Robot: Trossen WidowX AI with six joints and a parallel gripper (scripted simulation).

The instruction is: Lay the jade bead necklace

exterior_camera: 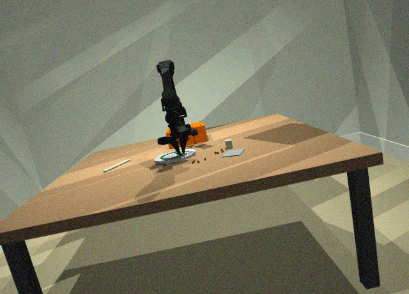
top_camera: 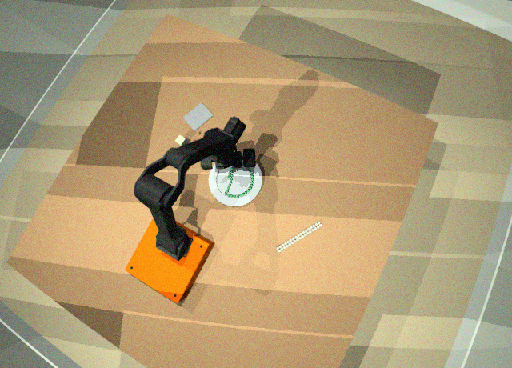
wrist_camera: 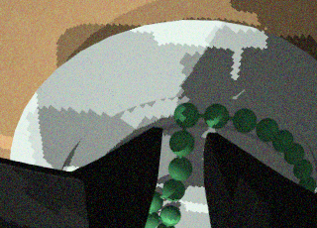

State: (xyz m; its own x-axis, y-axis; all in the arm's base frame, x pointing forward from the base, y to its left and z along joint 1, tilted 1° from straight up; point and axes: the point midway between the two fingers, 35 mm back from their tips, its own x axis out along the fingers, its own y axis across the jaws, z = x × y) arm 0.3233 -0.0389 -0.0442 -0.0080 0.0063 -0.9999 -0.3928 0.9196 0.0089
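The round bead board lies 40 mm behind my gripper tip, 30 mm to the right of it and 10 mm below it. From my gripper tip the other things lie so: grey flat plate: 210 mm to the left, 150 mm ahead, 10 mm below; then small white cube: 220 mm to the left, 20 mm ahead.
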